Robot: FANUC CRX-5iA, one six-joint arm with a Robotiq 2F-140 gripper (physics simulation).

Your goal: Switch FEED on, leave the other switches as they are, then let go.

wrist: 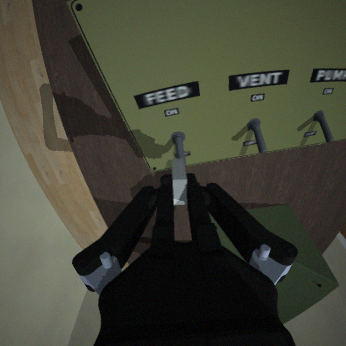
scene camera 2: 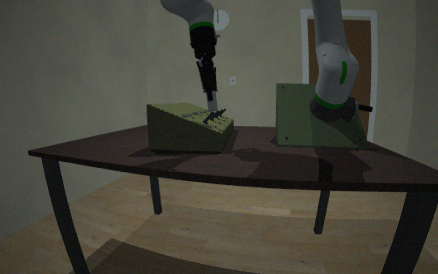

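Pixels of known places: gripper, fingertip midpoint: [wrist: 177, 168] [scene camera 2: 213, 111]; arm's base, origin of the base link: [scene camera 2: 326, 108].
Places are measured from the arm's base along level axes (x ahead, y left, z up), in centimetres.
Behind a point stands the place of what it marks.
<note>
The sloped olive switch box [scene camera 2: 180, 131] @(x 49.0, y 34.0, z -7.5 cm) [wrist: 200, 40] @(x 56.8, y 23.6, z -0.8 cm) stands on the table. In the wrist view the FEED lever [wrist: 179, 144] @(x 43.5, y 25.3, z -3.5 cm) leans down to its OFF label, which is partly covered. The VENT lever [wrist: 258, 136] @(x 45.7, y 13.9, z -2.9 cm) and the PUMP lever [wrist: 324, 127] @(x 48.4, y 2.4, z -3.0 cm) also lean to their OFF side. My gripper [scene camera 2: 213, 107] @(x 40.8, y 25.5, z -1.3 cm) [wrist: 177, 168] @(x 40.8, y 25.5, z -1.3 cm) is shut and empty. Its pale fingertips are at the lower end of the FEED lever and hide its tip; whether they touch it I cannot tell. In the scene view the levers overlap beside the fingertips.
A green box [scene camera 2: 295, 112] @(x 13.3, y 4.1, z -2.1 cm) [wrist: 300, 265] @(x 21.6, y -1.7, z 4.8 cm) stands at the right on the dark table [scene camera 2: 110, 145] @(x 82.1, y 38.1, z -14.1 cm) [wrist: 250, 177] @(x 31.5, y 7.1, z -14.1 cm). A white arm section [scene camera 2: 336, 75] @(x 0.0, y 19.6, z 11.1 cm) hangs in front of that box in the scene view. The switch box's lower edge lies close to the fingertips.
</note>
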